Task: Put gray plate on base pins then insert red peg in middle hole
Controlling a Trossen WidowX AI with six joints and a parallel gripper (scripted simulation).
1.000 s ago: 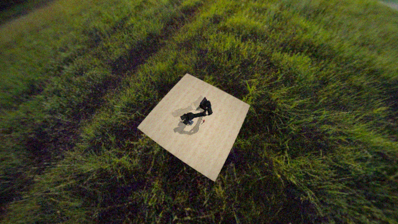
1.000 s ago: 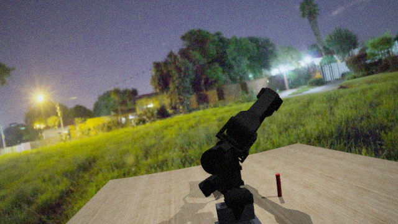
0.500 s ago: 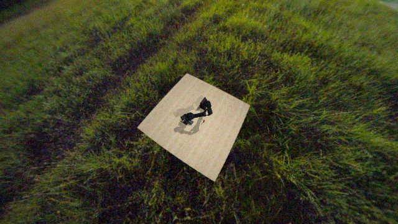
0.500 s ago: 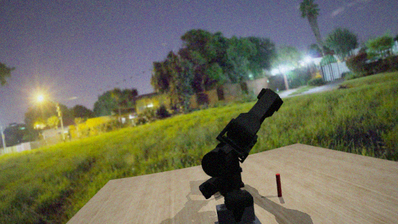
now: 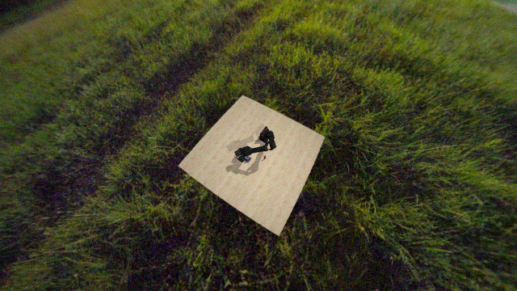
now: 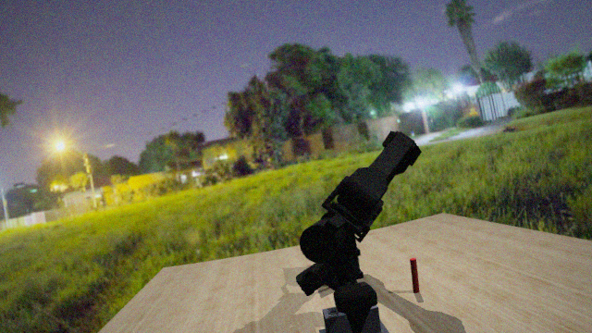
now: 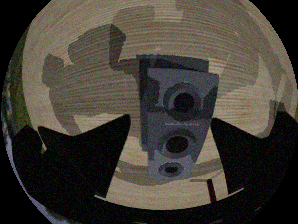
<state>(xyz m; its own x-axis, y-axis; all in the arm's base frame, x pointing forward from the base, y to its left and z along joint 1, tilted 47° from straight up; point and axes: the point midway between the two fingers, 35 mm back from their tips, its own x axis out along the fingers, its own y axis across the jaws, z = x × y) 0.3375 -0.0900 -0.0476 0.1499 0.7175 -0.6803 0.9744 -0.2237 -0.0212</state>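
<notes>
Now: the gray plate 20 mm above my gripper tip. The rest, counted from my gripper tip: red peg: 90 mm behind, 200 mm to the left, 10 mm above.
</notes>
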